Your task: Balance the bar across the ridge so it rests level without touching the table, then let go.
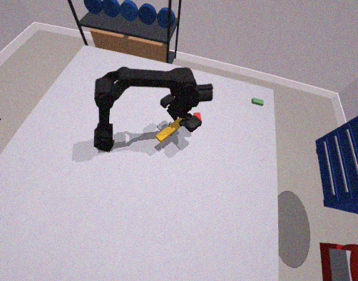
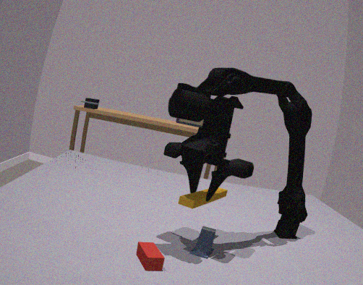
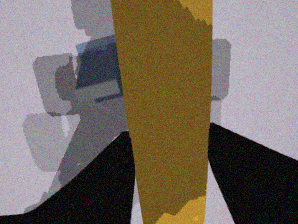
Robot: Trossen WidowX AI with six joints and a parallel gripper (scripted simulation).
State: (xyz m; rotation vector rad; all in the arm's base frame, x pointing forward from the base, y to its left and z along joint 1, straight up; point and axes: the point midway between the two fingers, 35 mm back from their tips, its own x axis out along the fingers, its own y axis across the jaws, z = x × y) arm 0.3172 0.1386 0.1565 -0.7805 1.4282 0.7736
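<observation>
Now: gripper tip 120 mm to the right of the red block, 110 mm above it and 90 mm short of it. The rest, counted from my gripper tip: green block: 420 mm ahead, 360 mm to the left, 110 mm below; yellow bar: 20 mm to the right, 20 mm behind.
</observation>
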